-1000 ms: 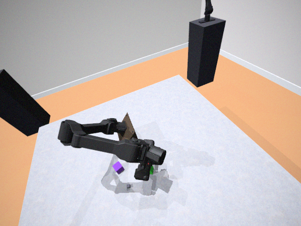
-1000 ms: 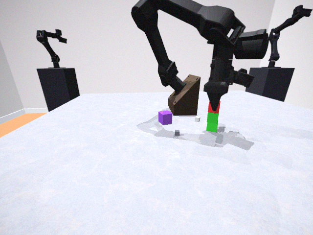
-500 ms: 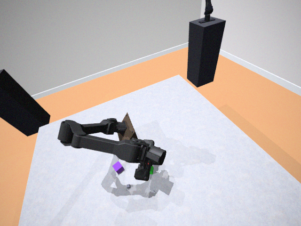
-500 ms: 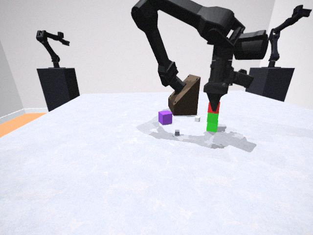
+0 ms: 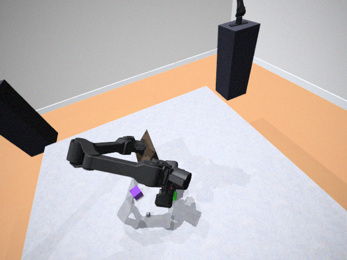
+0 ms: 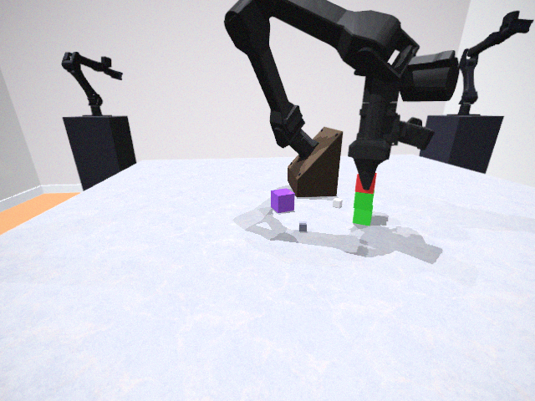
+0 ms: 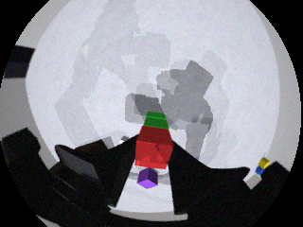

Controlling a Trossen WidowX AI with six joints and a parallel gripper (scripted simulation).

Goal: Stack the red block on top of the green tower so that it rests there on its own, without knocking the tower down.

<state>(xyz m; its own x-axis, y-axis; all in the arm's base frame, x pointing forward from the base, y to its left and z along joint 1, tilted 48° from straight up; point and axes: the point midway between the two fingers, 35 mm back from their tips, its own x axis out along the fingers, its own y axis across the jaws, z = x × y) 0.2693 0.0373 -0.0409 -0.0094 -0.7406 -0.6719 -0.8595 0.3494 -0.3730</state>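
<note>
Right now my gripper tip is 1 cm below the red block. From my gripper tip the other things lie so: small grey cube (13 cm to the right, 7 cm below, 3 cm ahead); then purple cube (16 cm to the right, 8 cm behind, 5 cm below); then small white cube (9 cm behind, 7 cm below, 2 cm to the right).
</note>
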